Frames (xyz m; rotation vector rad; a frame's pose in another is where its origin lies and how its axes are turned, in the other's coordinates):
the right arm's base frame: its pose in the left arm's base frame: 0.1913 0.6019 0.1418 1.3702 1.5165 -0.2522
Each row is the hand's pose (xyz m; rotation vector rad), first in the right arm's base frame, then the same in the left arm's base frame.
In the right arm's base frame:
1: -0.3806 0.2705 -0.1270 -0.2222 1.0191 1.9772
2: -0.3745 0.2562 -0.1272 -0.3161 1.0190 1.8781
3: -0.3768 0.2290 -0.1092 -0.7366 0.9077 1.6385
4: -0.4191 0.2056 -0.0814 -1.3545 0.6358 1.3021
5: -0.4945 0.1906 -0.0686 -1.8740 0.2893 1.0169
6: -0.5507 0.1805 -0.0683 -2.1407 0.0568 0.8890
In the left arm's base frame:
1: 0.2790 0.5491 0.6147 2.2113 0.1279 1.9315
2: 0.2681 0.5483 0.6036 2.1160 0.2552 1.9254
3: 0.2547 0.5250 0.5850 1.6592 0.4660 1.9019
4: 0.2424 0.4714 0.5945 0.9511 0.5577 1.7910
5: 0.2232 0.4112 0.6400 0.3430 0.4634 1.6252
6: 0.2048 0.3733 0.6785 0.0363 0.3381 1.5213

